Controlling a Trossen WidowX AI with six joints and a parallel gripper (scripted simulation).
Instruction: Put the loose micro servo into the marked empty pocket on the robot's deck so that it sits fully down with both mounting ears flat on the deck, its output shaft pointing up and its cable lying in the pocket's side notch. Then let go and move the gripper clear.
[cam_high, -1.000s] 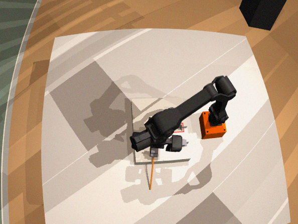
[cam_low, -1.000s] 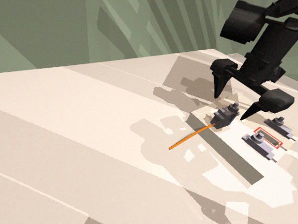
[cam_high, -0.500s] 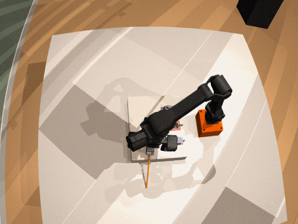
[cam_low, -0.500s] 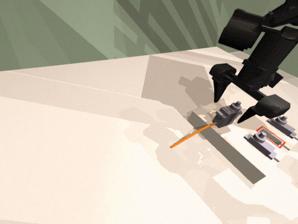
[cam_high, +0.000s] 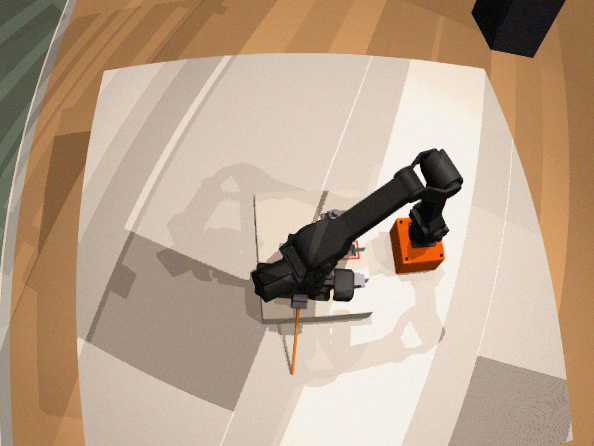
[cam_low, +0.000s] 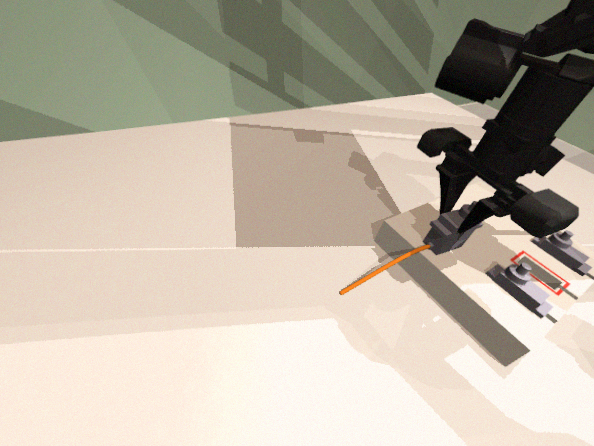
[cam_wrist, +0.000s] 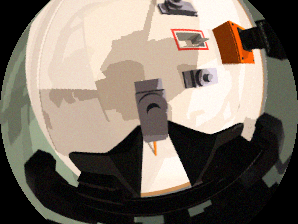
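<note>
The deck lies 12 cm to the right of my gripper tip and 7 cm below it.
</note>
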